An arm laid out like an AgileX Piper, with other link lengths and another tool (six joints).
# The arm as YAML. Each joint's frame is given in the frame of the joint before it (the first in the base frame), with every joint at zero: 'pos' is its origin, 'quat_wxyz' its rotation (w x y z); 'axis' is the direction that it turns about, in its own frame. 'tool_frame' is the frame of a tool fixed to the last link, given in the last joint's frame.
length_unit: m
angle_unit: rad
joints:
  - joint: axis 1
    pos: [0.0, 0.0, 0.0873]
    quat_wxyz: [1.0, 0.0, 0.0, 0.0]
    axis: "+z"
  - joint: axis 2
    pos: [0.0, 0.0, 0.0]
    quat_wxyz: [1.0, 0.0, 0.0, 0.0]
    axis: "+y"
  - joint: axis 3
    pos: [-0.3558, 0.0, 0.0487]
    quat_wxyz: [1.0, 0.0, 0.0, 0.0]
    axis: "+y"
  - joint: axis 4
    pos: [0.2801, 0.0, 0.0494]
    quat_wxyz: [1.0, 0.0, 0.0, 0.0]
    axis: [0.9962, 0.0, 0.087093]
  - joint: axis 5
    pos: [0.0, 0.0, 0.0]
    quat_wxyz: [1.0, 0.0, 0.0, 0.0]
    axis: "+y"
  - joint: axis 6
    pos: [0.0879, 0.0, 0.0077]
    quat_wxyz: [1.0, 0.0, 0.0, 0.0]
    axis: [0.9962, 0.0, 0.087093]
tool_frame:
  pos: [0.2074, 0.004, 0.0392]
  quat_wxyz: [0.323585, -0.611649, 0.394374, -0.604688]
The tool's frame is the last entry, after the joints.
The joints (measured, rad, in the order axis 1, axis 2, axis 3, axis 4, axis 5, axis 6), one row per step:
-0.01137 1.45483 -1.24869 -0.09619 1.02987 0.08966
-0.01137 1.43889 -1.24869 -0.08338 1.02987 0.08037
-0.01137 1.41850 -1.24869 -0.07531 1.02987 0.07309
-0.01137 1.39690 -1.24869 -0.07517 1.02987 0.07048
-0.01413 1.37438 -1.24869 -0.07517 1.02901 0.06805
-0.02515 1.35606 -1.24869 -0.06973 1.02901 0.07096
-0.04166 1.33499 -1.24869 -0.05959 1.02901 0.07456
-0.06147 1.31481 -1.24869 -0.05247 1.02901 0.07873
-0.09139 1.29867 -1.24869 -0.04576 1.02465 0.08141
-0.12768 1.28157 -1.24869 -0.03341 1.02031 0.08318
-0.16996 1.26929 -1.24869 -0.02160 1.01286 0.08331
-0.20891 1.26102 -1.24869 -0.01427 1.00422 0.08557
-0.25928 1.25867 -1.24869 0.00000 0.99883 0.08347
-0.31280 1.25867 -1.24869 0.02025 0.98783 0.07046
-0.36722 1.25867 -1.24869 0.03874 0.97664 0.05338
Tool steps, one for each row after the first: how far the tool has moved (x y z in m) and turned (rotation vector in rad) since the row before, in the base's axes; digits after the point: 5 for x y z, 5 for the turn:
-0.00146 0.00334 0.00662 0.00868 -0.01533 0.00699
-0.00201 0.00215 0.00862 0.00465 -0.01995 0.00579
-0.00233 0.00012 0.00925 -0.00128 -0.02142 0.00231
-0.00248 -0.00108 0.00973 -0.00144 -0.02320 -0.00056
-0.00253 -0.00335 0.00769 0.00650 -0.01863 -0.01371
-0.00319 -0.00445 0.00875 0.01125 -0.02166 -0.01970
-0.00343 -0.00647 0.00837 0.00825 -0.02083 -0.02327
-0.00249 -0.01068 0.00744 0.00656 -0.02117 -0.03176
-0.00325 -0.01177 0.00780 0.01089 -0.02282 -0.03702
-0.00265 -0.01436 0.00644 0.00880 -0.02127 -0.04147
-0.00224 -0.01421 0.00508 0.00529 -0.01827 -0.04010
-0.00323 -0.01712 0.00204 0.01082 -0.01052 -0.04757
-0.00228 -0.01725 0.00226 0.00864 -0.01412 -0.04175
-0.00326 -0.01806 0.00241 0.00359 -0.01358 -0.03990

